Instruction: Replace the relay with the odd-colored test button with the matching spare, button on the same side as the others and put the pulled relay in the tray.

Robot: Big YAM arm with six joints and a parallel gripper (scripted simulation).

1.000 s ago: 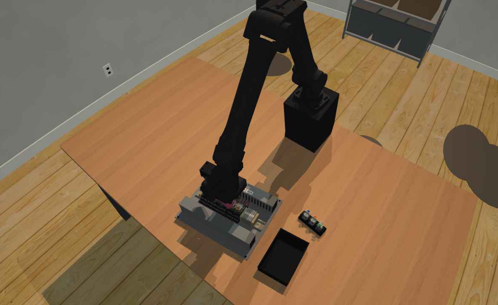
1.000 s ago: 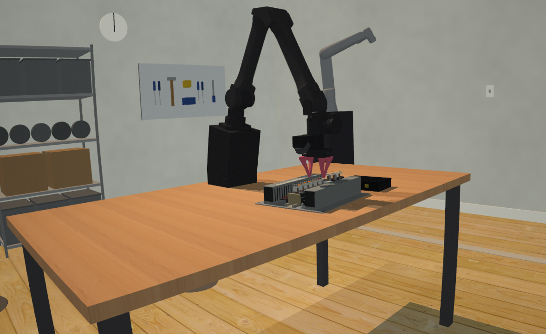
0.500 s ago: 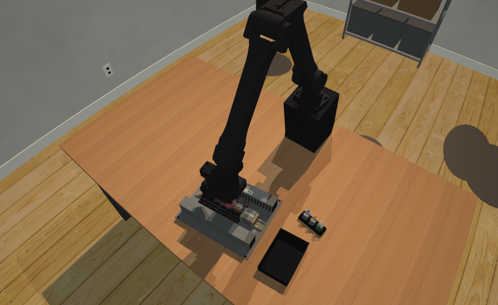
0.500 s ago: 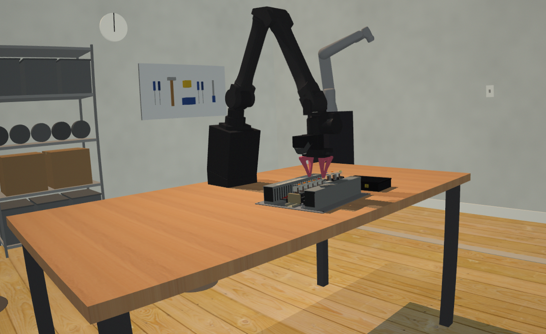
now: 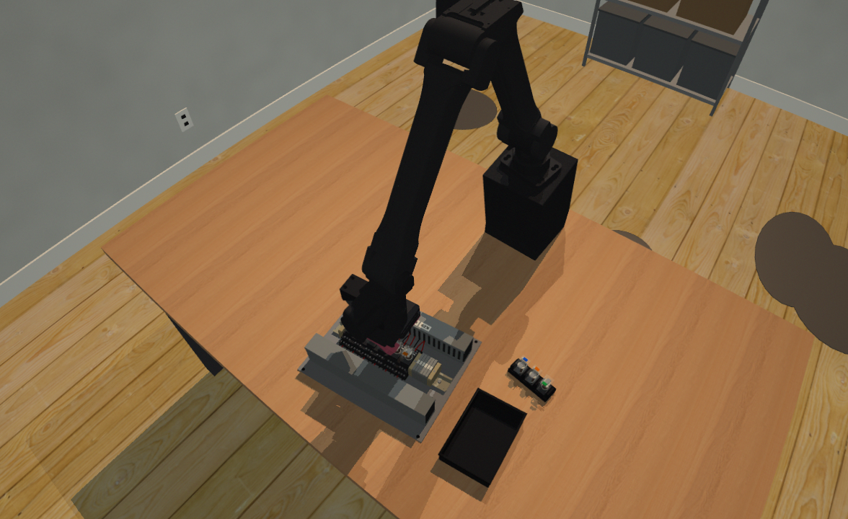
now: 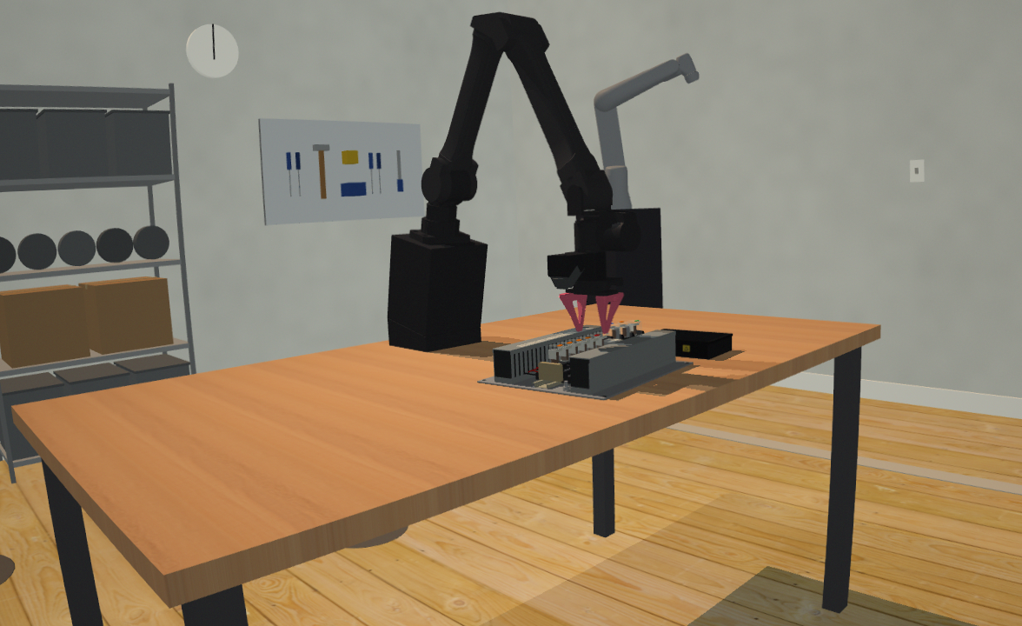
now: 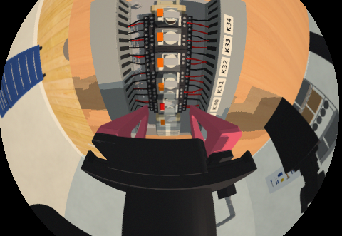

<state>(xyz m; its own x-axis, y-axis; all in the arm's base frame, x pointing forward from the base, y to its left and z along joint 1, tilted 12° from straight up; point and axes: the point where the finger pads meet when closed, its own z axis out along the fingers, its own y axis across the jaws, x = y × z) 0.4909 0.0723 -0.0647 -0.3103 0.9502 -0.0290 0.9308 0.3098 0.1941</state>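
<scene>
The grey relay panel is 80 mm below my hand, 20 mm to the right of it and 10 mm ahead of it. Round my hand: blue-button relay (200 mm to the left, 180 mm behind, 50 mm below); then black tray (250 mm to the left, 60 mm below, 10 mm behind); then black spare holder (230 mm to the left, 180 mm behind, 70 mm below).
</scene>
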